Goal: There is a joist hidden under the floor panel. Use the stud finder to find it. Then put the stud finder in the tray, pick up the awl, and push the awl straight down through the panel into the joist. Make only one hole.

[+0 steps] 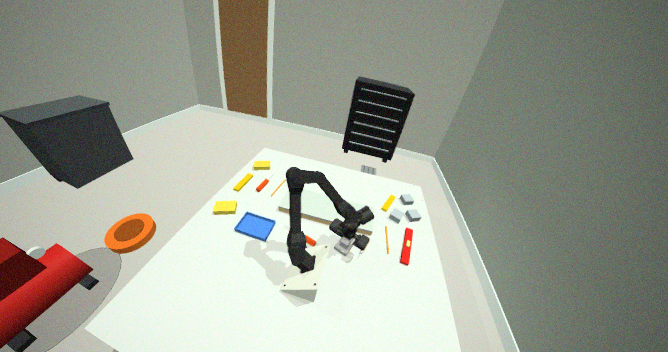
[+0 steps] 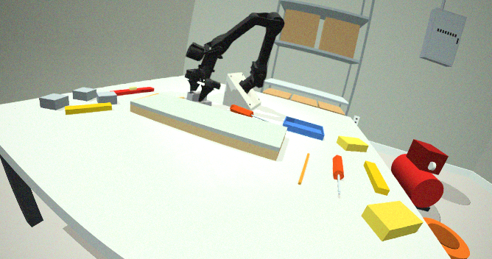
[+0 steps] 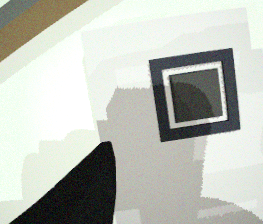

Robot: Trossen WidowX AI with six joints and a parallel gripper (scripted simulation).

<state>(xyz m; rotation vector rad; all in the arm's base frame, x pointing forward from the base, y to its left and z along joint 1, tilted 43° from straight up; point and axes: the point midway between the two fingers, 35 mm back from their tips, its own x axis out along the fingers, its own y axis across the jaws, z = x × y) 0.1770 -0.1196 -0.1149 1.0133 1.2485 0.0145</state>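
My gripper tip is now 40 mm past the awl, 80 mm to the left of it and 20 mm above it. Also, from my gripper tip: stud finder 10 mm ahead, 20 mm above; blue tray 460 mm to the left, 10 mm below; red level 20 mm ahead, 330 mm to the right, 10 mm below.
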